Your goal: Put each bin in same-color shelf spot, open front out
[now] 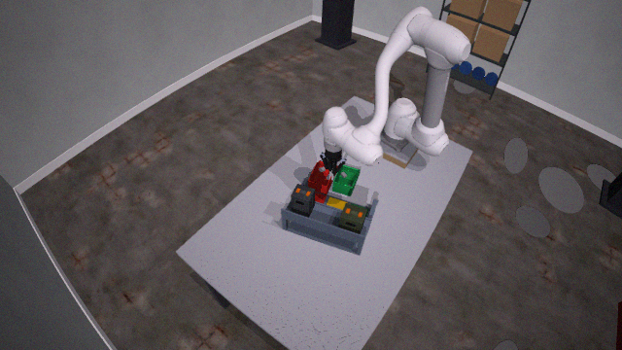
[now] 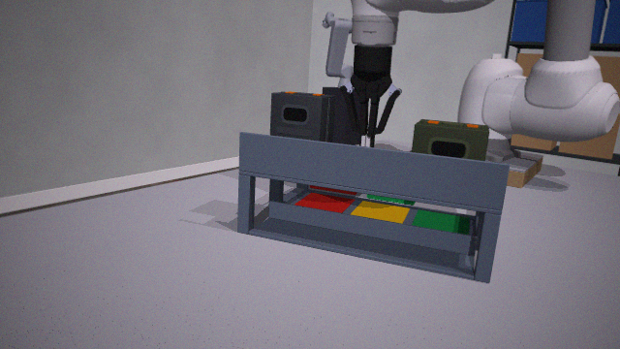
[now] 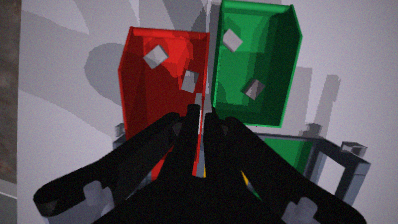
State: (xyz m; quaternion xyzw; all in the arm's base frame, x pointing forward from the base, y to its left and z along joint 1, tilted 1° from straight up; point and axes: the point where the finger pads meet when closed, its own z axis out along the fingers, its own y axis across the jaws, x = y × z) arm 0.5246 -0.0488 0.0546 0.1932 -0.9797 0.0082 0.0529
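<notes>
My gripper is now 5 cm to the left of the red bin, 4 cm above it and 1 cm short of it. From my hand the other things lie so: olive box 26 cm to the left, 17 cm ahead, 5 cm above; then green bin 8 cm behind, 6 cm below, 4 cm to the left; then dark grey box 25 cm ahead, 6 cm above, 5 cm to the left.
</notes>
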